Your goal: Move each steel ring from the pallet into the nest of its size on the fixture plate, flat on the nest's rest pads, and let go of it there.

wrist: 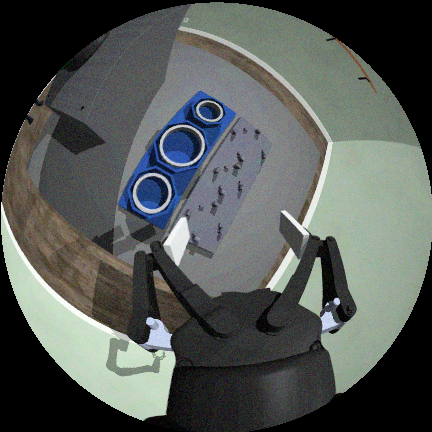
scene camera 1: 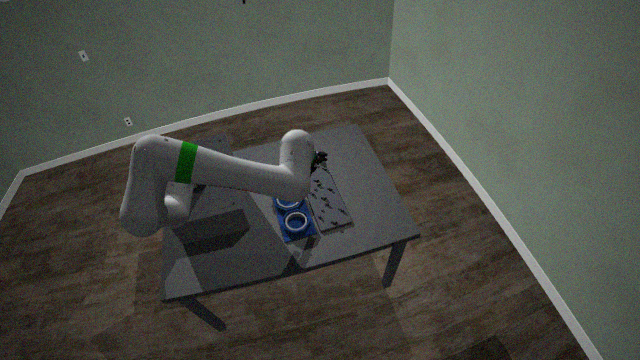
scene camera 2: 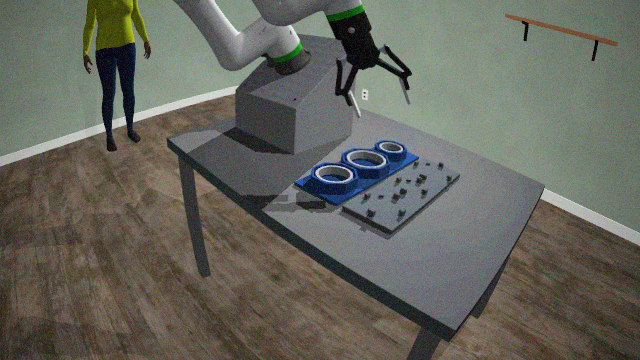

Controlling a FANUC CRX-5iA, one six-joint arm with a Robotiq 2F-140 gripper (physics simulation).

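Places are measured from the arm's base along level axes (x ahead, y left, z up), in millimetres.
Pixels of known places: gripper, fingertip midpoint: (wrist: 234, 223) (scene camera 1: 315, 178) (scene camera 2: 383, 108); arm's base, origin of the base link: (scene camera 2: 293, 62).
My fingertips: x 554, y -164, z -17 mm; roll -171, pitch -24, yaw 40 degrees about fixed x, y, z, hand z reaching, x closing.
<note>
For each thing: its top centre in the pictures, then the offset to it from my fingertips. "spot": a spot on its surface instead. Level surfaces: height alone.
- blue pallet, surface spot: (scene camera 2: 336, 199) (wrist: 161, 221) (scene camera 1: 312, 230) spot: dy -92, dx -55, dz -257 mm
- large ring, middle of its top: (wrist: 182, 143) (scene camera 2: 366, 158) (scene camera 1: 288, 197) dy +120, dx -131, dz -226 mm
- medium ring, middle of its top: (wrist: 151, 192) (scene camera 2: 334, 173) (scene camera 1: 296, 221) dy -35, dx -123, dz -226 mm
- small ring, middle of its top: (wrist: 209, 110) (scene camera 2: 391, 147) dy +267, dx -139, dz -226 mm
- grey fixture plate, middle of its top: (scene camera 2: 411, 187) (wrist: 228, 178) (scene camera 1: 321, 191) dy +128, dx +47, dz -253 mm
- grey table, its level: dz -265 mm
The blue pallet (scene camera 1: 310, 231) (scene camera 2: 336, 199) (wrist: 162, 220) holds three pale steel rings in raised octagonal holders. The large ring (scene camera 1: 288, 207) (scene camera 2: 366, 151) (wrist: 181, 126) is in the middle, the medium ring (scene camera 1: 296, 213) (scene camera 2: 334, 167) (wrist: 152, 174) at one end and the small ring (scene camera 2: 391, 142) (wrist: 209, 101) at the other. The grey fixture plate (scene camera 1: 345, 217) (scene camera 2: 390, 222) (wrist: 231, 205) lies alongside, with small dark pads and posts and no ring on it. My gripper (scene camera 2: 384, 109) (wrist: 234, 223) is wide open and empty, high above the table. In scene camera 1 the arm hides the small ring and part of the large one.
The pallet and plate lie on the grey table (scene camera 1: 380, 200) (scene camera 2: 450, 250) (wrist: 250, 235). The arm's box-shaped grey base (scene camera 1: 212, 232) (scene camera 2: 320, 120) stands on the table behind the pallet. A person (scene camera 2: 116, 60) stands beyond the table in the scene camera 2 view.
</note>
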